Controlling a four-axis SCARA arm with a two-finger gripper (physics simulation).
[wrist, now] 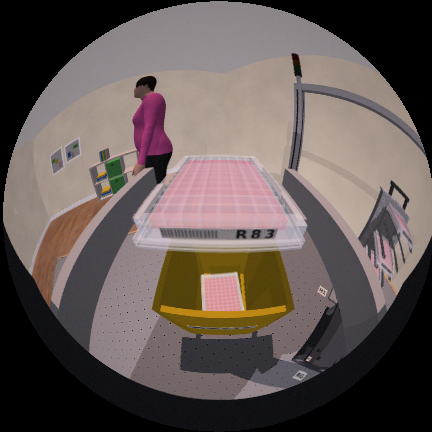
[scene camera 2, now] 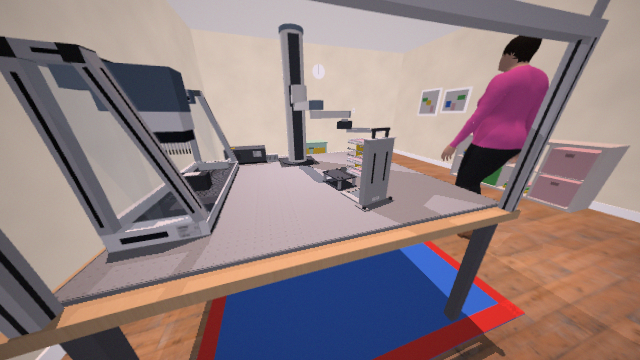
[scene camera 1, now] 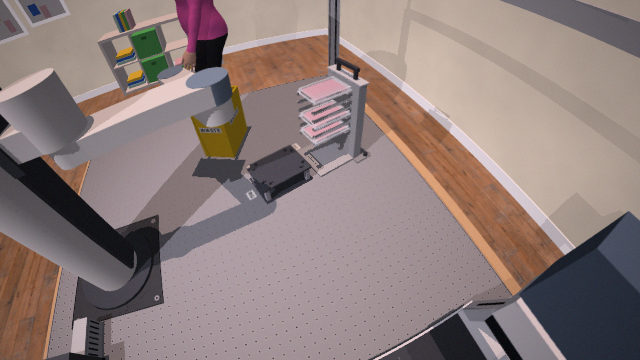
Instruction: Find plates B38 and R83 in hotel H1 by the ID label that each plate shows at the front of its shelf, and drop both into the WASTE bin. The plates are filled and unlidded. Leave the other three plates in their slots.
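Seen in the pictures: gripper, fingertip midpoint: [wrist: 218, 175] [scene camera 2: 370, 130]; arm's base at its link origin: [scene camera 2: 297, 162] [scene camera 1: 120, 269].
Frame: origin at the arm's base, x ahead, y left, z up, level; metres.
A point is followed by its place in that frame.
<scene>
My gripper [wrist: 218, 175] @[x 0.430, y 0.395, z 0.287 m] is shut on plate R83 [wrist: 220, 205] @[x 0.410, y 0.355, z 0.289 m], which is level, pink-filled and unlidded, its R83 label facing the wrist camera. It holds the plate above the yellow WASTE bin [scene camera 1: 218, 142] @[x 0.410, y 0.315, z 0.083 m] [wrist: 175, 285] @[x 0.371, y 0.385, z 0.177 m]. In the wrist view another pink plate [wrist: 222, 295] @[x 0.443, y 0.400, z 0.029 m] lies inside the bin; its label cannot be read. Hotel H1 [scene camera 1: 358, 120] @[x 0.828, y 0.117, z 0.173 m] [scene camera 2: 378, 170] @[x 0.835, y 0.187, z 0.166 m] holds three pink plates: a top plate [scene camera 1: 325, 90] @[x 0.737, y 0.152, z 0.278 m], a middle plate [scene camera 1: 322, 114] @[x 0.732, y 0.164, z 0.190 m] and a lower plate [scene camera 1: 325, 131] @[x 0.727, y 0.131, z 0.152 m]. Their labels are not readable here. In scene camera 1 the arm hides the gripper and held plate.
A low black stand [scene camera 1: 280, 166] @[x 0.578, y 0.125, z 0.073 m] [scene camera 2: 340, 176] @[x 0.616, y 0.117, z 0.073 m] [wrist: 320, 340] @[x 0.527, y 0.176, z 0.073 m] stands between the bin and the hotel's front. A person in pink [scene camera 1: 202, 22] [scene camera 2: 512, 110] [wrist: 151, 125] stands beyond the bin. A large framed machine [scene camera 1: 590, 285] @[x 0.698, y -0.488, z 0.472 m] [scene camera 2: 145, 90] @[x 0.778, y -0.530, z 0.442 m] stands at the table's other end.
</scene>
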